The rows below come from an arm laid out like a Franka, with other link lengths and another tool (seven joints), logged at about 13 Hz.
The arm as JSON. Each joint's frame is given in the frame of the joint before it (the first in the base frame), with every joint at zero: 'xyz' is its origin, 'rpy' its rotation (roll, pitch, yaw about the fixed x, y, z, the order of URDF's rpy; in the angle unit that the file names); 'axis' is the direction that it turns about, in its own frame. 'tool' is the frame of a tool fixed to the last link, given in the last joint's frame.
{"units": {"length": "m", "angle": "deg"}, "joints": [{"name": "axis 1", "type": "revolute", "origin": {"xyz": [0.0, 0.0, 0.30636], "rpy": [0.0, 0.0, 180.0]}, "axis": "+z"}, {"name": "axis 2", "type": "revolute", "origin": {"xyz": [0.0, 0.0, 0.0], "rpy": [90.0, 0.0, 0.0]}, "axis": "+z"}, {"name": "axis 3", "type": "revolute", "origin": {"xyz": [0.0, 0.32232, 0.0], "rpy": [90.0, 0.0, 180.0]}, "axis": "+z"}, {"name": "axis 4", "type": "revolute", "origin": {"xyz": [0.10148, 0.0, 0.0], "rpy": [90.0, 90.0, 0.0]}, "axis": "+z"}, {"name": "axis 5", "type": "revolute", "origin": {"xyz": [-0.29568, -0.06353, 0.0], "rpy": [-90.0, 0.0, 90.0]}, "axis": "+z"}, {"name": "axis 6", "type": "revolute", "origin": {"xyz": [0.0, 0.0, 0.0], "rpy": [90.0, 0.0, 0.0]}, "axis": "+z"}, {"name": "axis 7", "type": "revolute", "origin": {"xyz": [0.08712, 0.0, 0.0], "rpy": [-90.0, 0.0, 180.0]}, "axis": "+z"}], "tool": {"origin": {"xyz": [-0.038, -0.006, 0.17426], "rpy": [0.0, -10.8, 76.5]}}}
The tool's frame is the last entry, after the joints.
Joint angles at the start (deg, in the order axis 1, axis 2, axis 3, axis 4, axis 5, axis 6, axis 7): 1.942, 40.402, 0.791, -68.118, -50.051, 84.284, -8.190
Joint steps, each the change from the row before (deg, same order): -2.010, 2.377, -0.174, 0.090, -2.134, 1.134, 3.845; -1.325, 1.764, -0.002, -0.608, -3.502, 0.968, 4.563; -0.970, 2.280, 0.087, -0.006, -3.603, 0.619, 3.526; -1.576, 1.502, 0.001, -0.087, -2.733, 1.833, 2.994; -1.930, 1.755, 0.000, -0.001, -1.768, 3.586, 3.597
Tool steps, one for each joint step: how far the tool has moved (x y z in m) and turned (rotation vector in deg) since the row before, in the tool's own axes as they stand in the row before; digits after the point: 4 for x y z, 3 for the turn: -0.0016, 0.0071, 0.0338, 2.922, -0.799, 3.016; -0.0013, 0.0058, 0.0250, 2.829, -2.571, 3.123; 0.0036, 0.0098, 0.0206, 2.292, -2.904, 1.827; -0.0008, 0.0077, 0.0214, 0.907, -1.995, 2.260; 0.0038, 0.0132, 0.0219, -0.643, -0.942, 2.994
